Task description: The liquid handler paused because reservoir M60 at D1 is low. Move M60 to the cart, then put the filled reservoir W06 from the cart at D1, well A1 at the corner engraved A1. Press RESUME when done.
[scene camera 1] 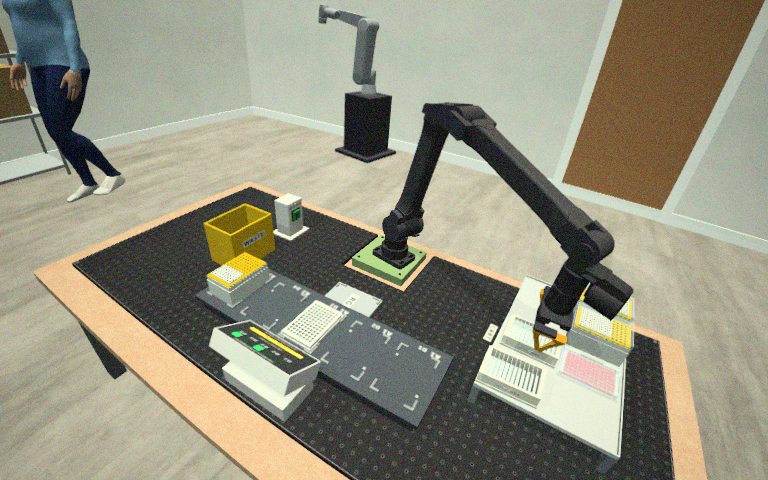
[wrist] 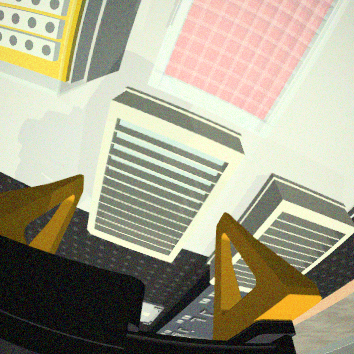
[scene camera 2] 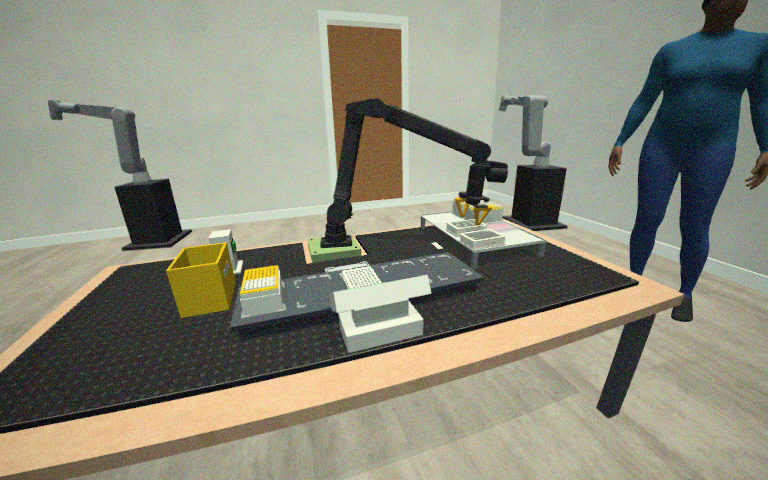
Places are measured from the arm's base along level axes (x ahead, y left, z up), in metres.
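Pixels of known places: gripper, fingertip midpoint: (scene camera 1: 540,334) (wrist: 152,201) (scene camera 2: 469,221); arm's base, link origin: (scene camera 1: 393,256) (scene camera 2: 336,243).
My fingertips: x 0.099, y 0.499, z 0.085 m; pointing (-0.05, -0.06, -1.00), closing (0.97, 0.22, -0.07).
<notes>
Ahead of a thing's pixels: the offset from my fingertips to its top centre. "spot": to the spot under its first point. Level surfaces: height alone.
Two pale slotted reservoirs stand on the white cart @(dx -0.050, dy +0.050, dz -0.035 m) (scene camera 1: 583,420) (scene camera 2: 519,241) (wrist: 50,112); their labels are unreadable, so I cannot tell M60 from W06. The rear reservoir @(dx -0.001, dy -0.012, dz -0.010 m) (scene camera 1: 516,335) (scene camera 2: 459,227) (wrist: 155,192) shows pale blue in some slots. The front reservoir @(dx +0.128, dy -0.010, dz -0.010 m) (scene camera 1: 511,372) (scene camera 2: 482,239) (wrist: 300,240) looks grey inside in the wrist view. My gripper (scene camera 1: 540,326) (scene camera 2: 470,218) (wrist: 152,201) is open above the rear reservoir, its fingers apart on either side in the wrist view. The rightmost deck position (scene camera 1: 404,376), apparently D1, holds no labware. A console @(spot: dx +0.450, dy -0.389, dz +0.023 m) (scene camera 1: 266,350) (scene camera 2: 382,316) has green lights; its button text is unreadable.
A pink plate @(dx -0.005, dy +0.123, dz -0.027 m) (scene camera 1: 589,373) (wrist: 245,55) and yellow-topped tip racks @(dx -0.112, dy +0.110, dz +0.029 m) (scene camera 1: 603,327) (wrist: 35,35) stand beside the reservoirs. The grey deck @(dz -0.053 m) (scene camera 1: 362,345) (scene camera 2: 317,288) bears a white plate @(dx +0.300, dy -0.430, dz -0.039 m) (scene camera 1: 313,323) (scene camera 2: 361,276) and a tip rack @(dx +0.343, dy -0.674, dz +0.012 m) (scene camera 1: 237,277) (scene camera 2: 261,288). A yellow waste bin @(dx +0.225, dy -0.859, dz +0.034 m) (scene camera 1: 240,234) (scene camera 2: 201,280) stands behind.
</notes>
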